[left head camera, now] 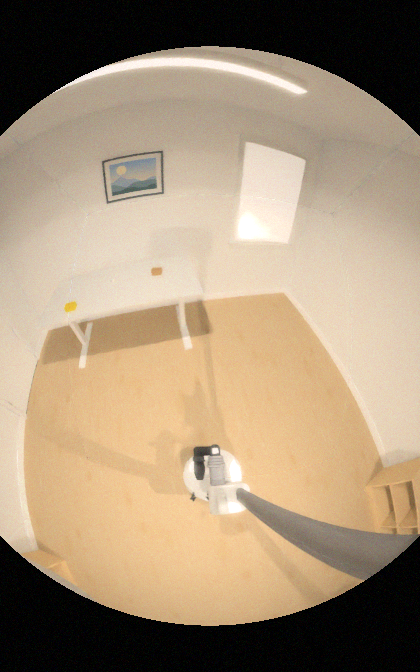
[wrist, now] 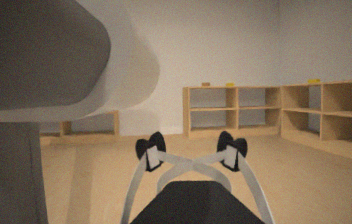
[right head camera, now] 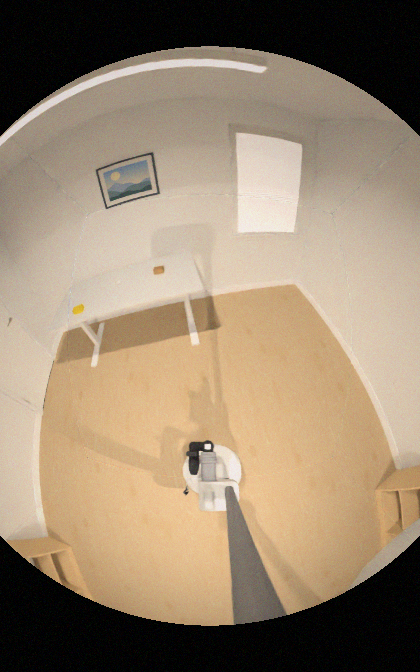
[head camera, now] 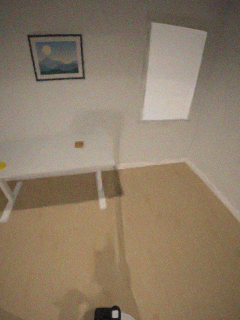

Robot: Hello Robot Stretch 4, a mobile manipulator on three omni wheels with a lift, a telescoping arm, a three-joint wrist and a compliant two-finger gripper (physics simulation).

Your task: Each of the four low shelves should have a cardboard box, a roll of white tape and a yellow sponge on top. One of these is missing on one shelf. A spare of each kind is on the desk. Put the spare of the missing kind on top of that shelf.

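Frame: origin at the robot's base, x right, y ahead, z up, level; millimetres.
Where they show: gripper, fingertip midpoint: (wrist: 190,144).
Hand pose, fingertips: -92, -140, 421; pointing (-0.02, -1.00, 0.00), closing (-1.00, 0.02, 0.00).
Observation:
After its pixels a point has its place, as x, y, z.
My gripper (wrist: 190,144) @(-92, -140, 421) is open, its two black fingertips apart and empty, above the floor and away from the desk. On the white desk (head camera: 47,157) @(-709, 1329, 693) (left head camera: 125,295) (right head camera: 125,295), a brown cardboard box (head camera: 79,144) @(-403, 1533, 734) (left head camera: 156,271) (right head camera: 158,270) stands towards the right and a yellow sponge (head camera: 2,165) @(-1090, 1137, 728) (left head camera: 70,306) (right head camera: 78,309) lies at the left. White tape cannot be made out clearly. In the wrist view a low shelf (wrist: 186,112) @(-110, -2556, 274) bears a box (wrist: 205,84) @(-349, -2605, 610) and a sponge (wrist: 230,84) @(-673, -2685, 609); the shelf at the right (wrist: 321,115) @(-1319, -1800, 284) bears a sponge (wrist: 313,81) @(-1418, -2103, 605).
Another low shelf (wrist: 116,124) @(699, -2355, 163) is partly hidden behind my mast in the wrist view. Parts of wooden shelves show at the right edge (left head camera: 400,472) (right head camera: 407,478) and lower left (left head camera: 44,557) (right head camera: 40,546) of the side head views. A picture (head camera: 57,57) @(-629, 1903, 1608) hangs above the desk.

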